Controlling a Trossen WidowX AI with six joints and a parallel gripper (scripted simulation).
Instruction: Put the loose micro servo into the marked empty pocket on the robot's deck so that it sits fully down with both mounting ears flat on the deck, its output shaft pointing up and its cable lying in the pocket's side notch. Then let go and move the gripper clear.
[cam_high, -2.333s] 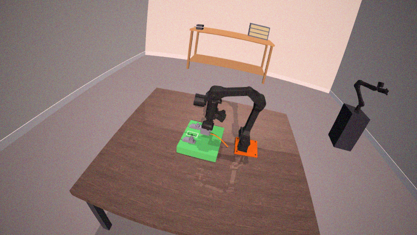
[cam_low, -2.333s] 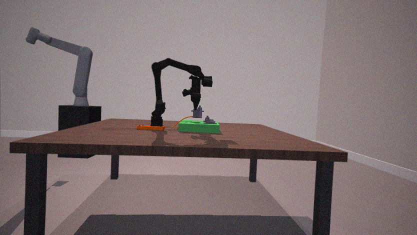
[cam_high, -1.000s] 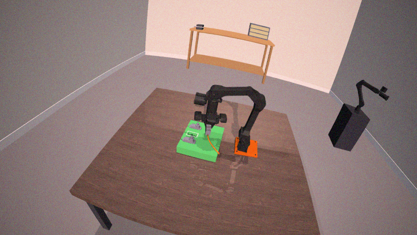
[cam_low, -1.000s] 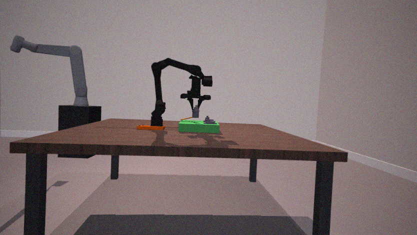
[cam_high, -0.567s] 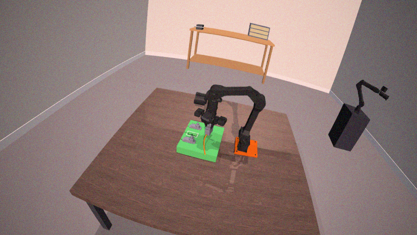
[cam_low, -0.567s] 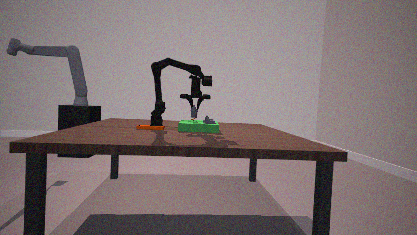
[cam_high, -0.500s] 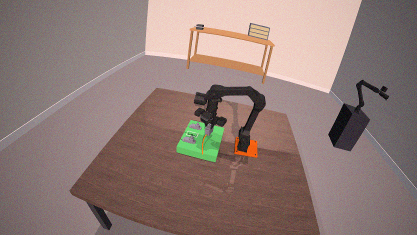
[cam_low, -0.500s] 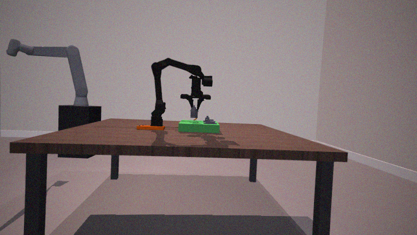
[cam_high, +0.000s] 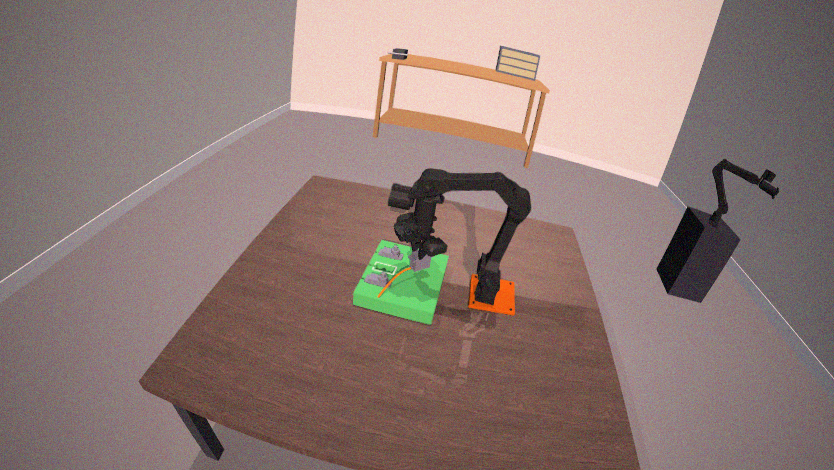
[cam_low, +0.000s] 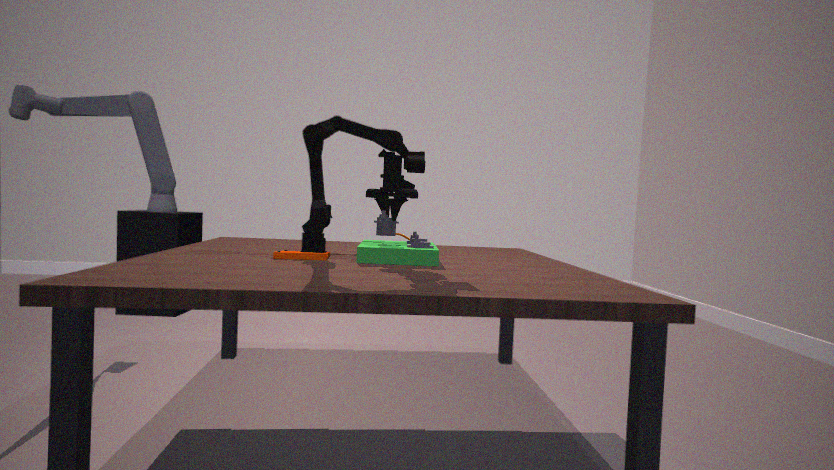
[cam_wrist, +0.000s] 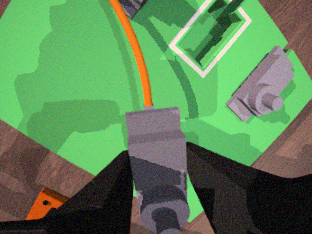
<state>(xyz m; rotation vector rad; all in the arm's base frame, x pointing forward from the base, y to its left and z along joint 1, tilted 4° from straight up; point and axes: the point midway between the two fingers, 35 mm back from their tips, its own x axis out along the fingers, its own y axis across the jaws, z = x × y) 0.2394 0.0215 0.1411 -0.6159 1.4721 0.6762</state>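
My gripper tip is now 10 cm above the green deck and 1 cm past it.
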